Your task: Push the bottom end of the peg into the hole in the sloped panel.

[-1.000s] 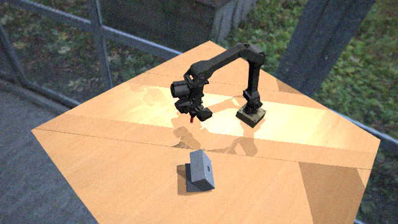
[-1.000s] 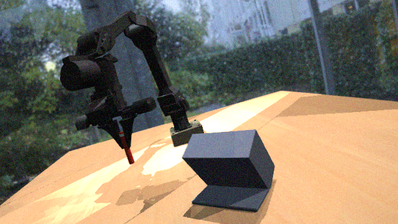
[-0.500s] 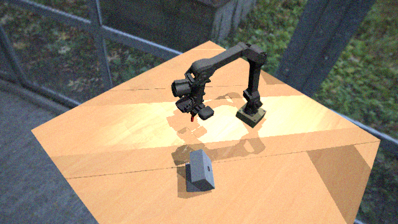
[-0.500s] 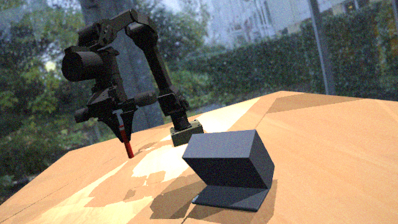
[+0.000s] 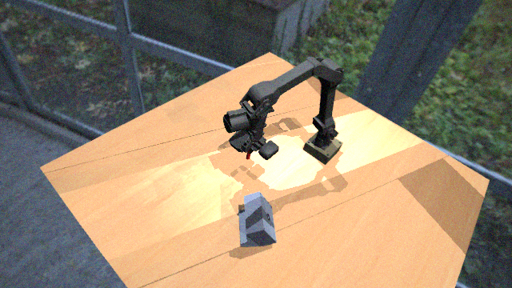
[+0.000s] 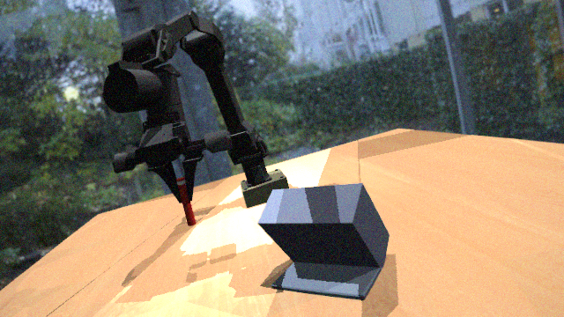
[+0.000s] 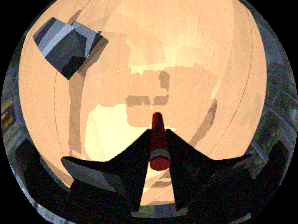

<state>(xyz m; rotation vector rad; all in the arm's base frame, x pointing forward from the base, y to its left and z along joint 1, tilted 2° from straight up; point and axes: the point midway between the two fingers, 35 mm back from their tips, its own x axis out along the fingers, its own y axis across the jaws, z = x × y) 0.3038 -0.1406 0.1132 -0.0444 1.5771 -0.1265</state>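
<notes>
Now: the grey sloped panel block 150 mm ahead of my gripper tip, 180 mm to the left of it and 60 mm below it. Round my gripper tip: red peg (20 mm above).
</notes>
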